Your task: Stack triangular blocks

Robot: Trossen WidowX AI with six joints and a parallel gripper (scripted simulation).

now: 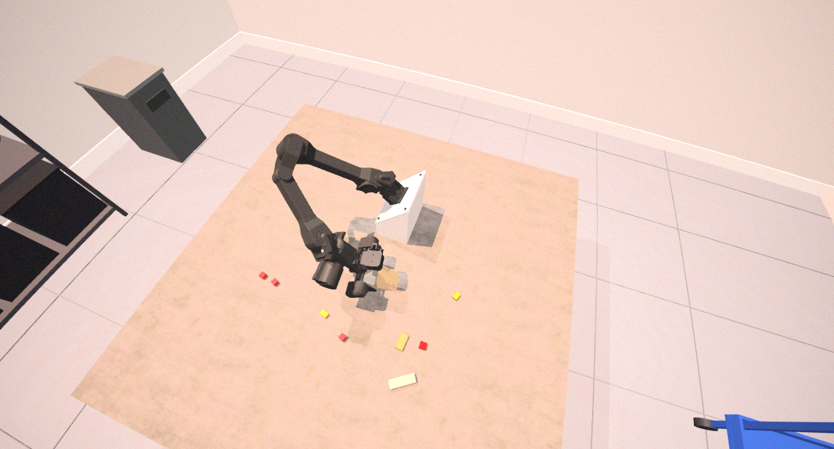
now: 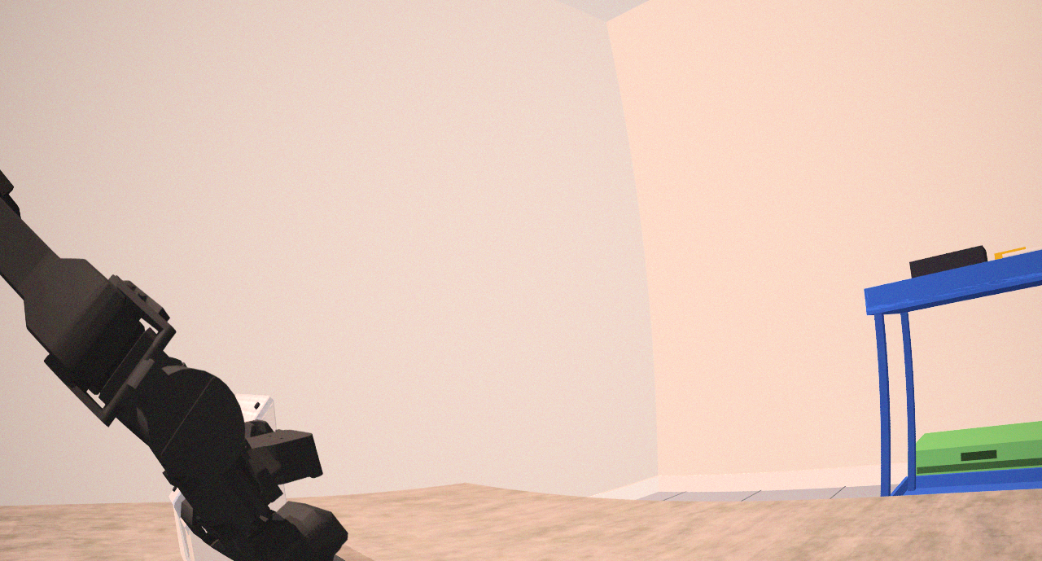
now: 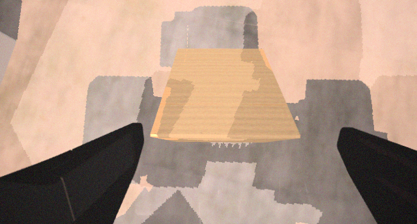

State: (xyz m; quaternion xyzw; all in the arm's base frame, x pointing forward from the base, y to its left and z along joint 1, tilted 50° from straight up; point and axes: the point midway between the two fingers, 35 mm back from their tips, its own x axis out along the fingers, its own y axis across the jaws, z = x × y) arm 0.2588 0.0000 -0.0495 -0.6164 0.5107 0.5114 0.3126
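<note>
Right now my gripper tip is 1 cm past the wooden triangular block, 1 cm to the right of it and 3 cm above it. From my gripper tip the other things lie so: long block: 23 cm ahead, 20 cm to the left, 4 cm below.
</note>
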